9 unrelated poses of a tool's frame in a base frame.
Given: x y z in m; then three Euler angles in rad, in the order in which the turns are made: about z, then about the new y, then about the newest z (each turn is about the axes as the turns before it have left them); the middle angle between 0 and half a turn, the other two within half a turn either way.
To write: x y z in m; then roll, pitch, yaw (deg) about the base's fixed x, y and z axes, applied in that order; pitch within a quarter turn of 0, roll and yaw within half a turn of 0. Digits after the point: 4 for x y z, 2 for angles.
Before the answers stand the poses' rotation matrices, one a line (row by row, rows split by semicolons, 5 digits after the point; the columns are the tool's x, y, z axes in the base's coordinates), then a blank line. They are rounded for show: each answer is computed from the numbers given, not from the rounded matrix.
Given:
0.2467, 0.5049, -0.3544, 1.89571, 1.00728, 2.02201
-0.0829, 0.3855, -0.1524, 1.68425, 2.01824, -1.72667
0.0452, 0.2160, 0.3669, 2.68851, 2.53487, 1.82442
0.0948, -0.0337, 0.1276, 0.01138, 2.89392, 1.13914
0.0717, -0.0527, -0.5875, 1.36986, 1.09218, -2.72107
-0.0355, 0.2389, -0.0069, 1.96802, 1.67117, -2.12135
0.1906, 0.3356, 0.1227, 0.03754, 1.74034, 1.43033
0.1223, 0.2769, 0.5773, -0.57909, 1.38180, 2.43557
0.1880, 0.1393, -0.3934, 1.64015, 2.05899, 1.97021
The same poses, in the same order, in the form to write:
-0.77848 0.56670 -0.26987; -0.50802 -0.31635 0.80115; 0.36864 0.76077 0.53416
0.97392 0.20263 -0.10207; 0.17857 -0.40709 0.89576; 0.13996 -0.89063 -0.43266
-0.60907 -0.60517 -0.51265; -0.78011 0.57370 0.24959; 0.14307 0.55194 -0.82152
-0.41592 0.87574 0.24513; 0.90360 0.42837 0.00279; -0.10256 0.22266 -0.96949
0.31611 0.93203 0.17716; -0.49345 0.00203 0.86977; 0.81030 -0.36237 0.46055
0.76560 0.51546 -0.38491; 0.37804 0.12364 0.91750; 0.52053 -0.84795 -0.10021
-0.06077 0.16170 0.98497; 0.98857 0.14618 0.03699; -0.13800 0.97595 -0.16873
0.23542 -0.51846 0.82206; 0.62127 -0.57018 -0.53752; 0.74740 0.63726 0.18787
-0.93171 0.35800 -0.06120; 0.11811 0.45802 0.88106; 0.34345 0.81367 -0.46903

0.2467, 0.5049, -0.3544, 54.93, -21.63, -146.87
-0.0829, 0.3855, -0.1524, -115.91, -8.05, 10.39
0.0452, 0.2160, 0.3669, 146.10, -8.23, -127.98
0.0948, -0.0337, 0.1276, 167.07, 5.89, 114.72
0.0717, -0.0527, -0.5875, -38.20, -54.13, -57.36
-0.0355, 0.2389, -0.0069, -96.74, -31.37, 26.28
0.1906, 0.3356, 0.1227, 99.81, 7.93, 93.52
0.1223, 0.2769, 0.5773, 73.57, -48.37, 69.25
0.1880, 0.1393, -0.3934, 119.96, -20.09, 172.78

